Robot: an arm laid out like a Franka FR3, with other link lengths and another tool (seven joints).
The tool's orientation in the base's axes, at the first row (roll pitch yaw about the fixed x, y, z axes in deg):
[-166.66 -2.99 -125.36]
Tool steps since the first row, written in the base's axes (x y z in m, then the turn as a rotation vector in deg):
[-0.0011 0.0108 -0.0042 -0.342 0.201 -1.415]
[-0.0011 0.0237 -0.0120 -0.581 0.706 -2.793]
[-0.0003 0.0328 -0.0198 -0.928 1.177 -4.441]
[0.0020 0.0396 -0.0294 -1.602 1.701 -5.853]
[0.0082 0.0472 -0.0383 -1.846 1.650 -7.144]
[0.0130 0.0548 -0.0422 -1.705 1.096 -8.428]
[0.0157 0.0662 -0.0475 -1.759 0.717 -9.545]
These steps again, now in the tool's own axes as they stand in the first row. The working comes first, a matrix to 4 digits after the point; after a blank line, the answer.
The tool's axes in the first row as the columns of a matrix, in the base's axes (used below as rounded here):
[-0.5779 -0.8005 0.1588]
[-0.8144 0.5533 -0.1749]
[0.0522 -0.2304 -0.9717]

[-0.0084 0.0078 0.0020 -0.040 0.711 1.285]
[-0.0193 0.0168 0.0073 -0.385 1.499 2.498]
[-0.0276 0.0230 0.0135 -0.654 2.417 3.962]
[-0.0349 0.0271 0.0220 -0.765 3.572 5.135]
[-0.0452 0.0284 0.0303 -0.650 4.037 6.360]
[-0.0543 0.0296 0.0335 -0.347 3.913 7.727]
[-0.0655 0.0350 0.0371 -0.066 4.004 8.870]

